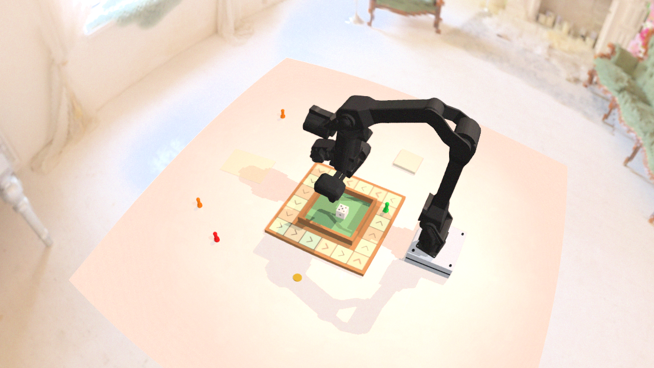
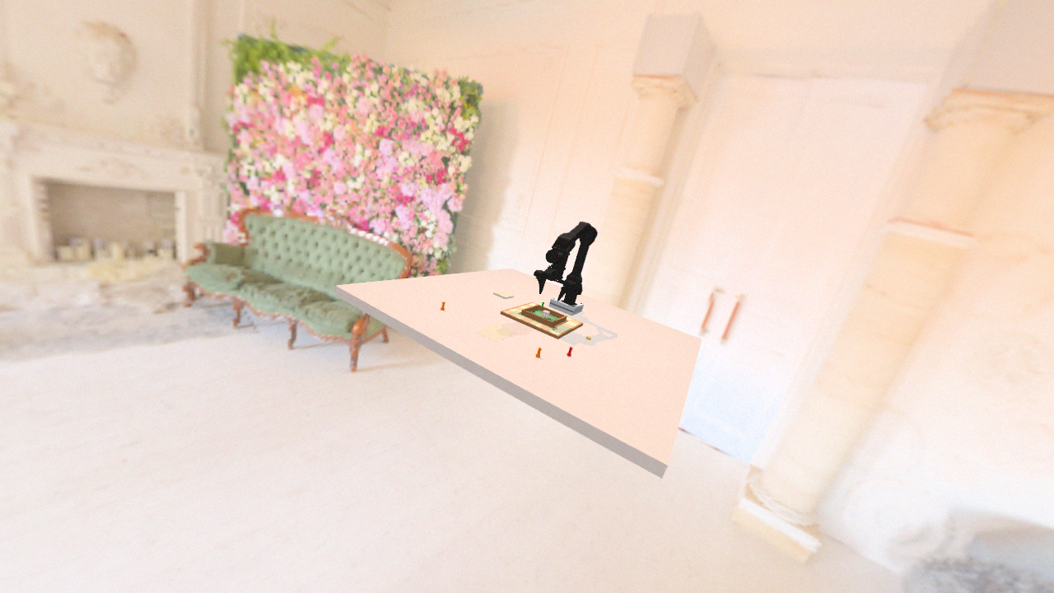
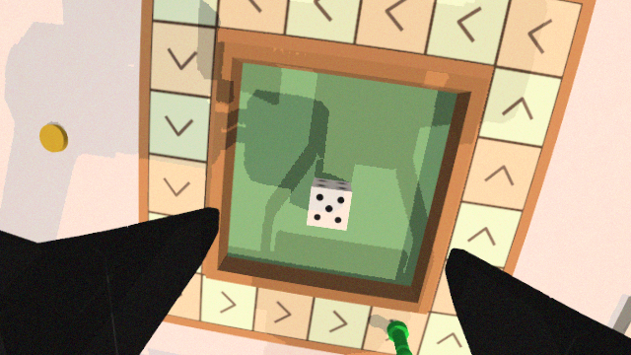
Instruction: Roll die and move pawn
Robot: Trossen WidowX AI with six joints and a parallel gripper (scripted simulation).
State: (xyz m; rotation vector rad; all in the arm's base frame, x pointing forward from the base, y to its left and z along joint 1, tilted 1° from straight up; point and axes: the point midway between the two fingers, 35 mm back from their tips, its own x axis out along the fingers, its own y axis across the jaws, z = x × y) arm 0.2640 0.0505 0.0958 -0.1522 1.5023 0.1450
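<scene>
Right now the green pawn is 90 mm to the right of my gripper tip, 90 mm behind it and 80 mm below it. Round my gripper tip: yellow disc: 220 mm to the left, 100 mm below, 50 mm behind; white die: 80 mm below, 10 mm behind; green dice tray: 100 mm below.
</scene>
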